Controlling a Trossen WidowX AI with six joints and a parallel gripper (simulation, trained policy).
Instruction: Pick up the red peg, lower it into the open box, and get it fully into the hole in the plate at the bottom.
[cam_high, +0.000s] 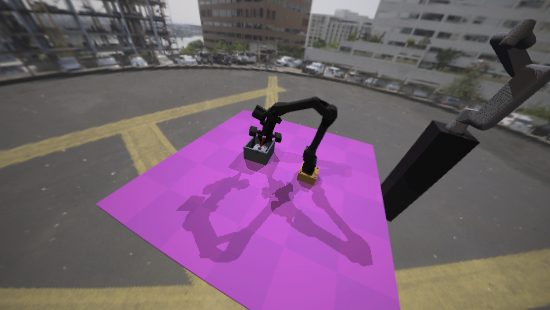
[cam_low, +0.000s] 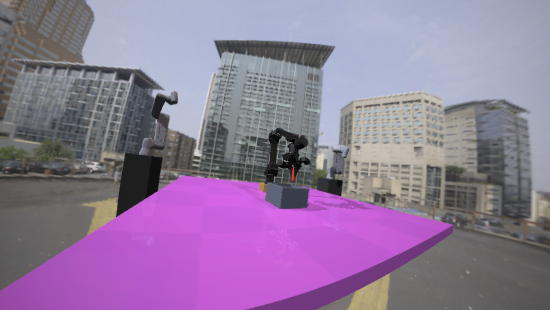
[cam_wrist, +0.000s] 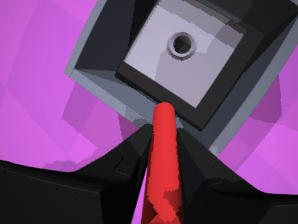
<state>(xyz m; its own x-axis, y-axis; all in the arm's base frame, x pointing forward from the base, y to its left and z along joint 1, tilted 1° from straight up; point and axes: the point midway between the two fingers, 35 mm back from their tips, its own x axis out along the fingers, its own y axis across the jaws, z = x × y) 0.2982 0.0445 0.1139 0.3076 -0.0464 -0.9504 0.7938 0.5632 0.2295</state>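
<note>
Right now the plate is 10 cm below my gripper tip, 5 cm to the right of it and 4 cm ahead of it. Round my gripper tip: red peg (2 cm above, 1 cm behind); grey box (11 cm below, 5 cm to the right, 4 cm ahead).
</note>
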